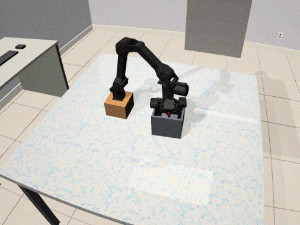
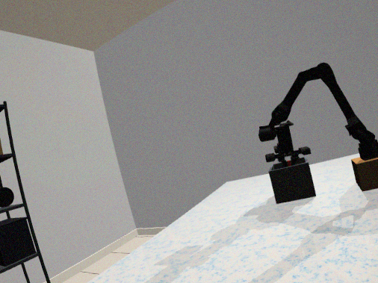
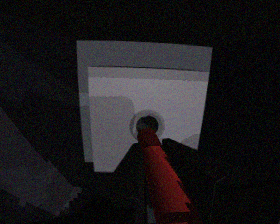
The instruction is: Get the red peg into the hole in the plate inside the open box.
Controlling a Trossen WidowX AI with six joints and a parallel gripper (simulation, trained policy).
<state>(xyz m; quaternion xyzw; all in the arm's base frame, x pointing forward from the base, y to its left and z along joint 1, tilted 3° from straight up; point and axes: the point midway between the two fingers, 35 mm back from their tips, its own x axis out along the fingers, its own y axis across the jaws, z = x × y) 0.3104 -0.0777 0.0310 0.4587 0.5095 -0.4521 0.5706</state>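
Now: gripper tip 2 cm below the red peg. Also, from my gripper tip: plate (5 cm below).
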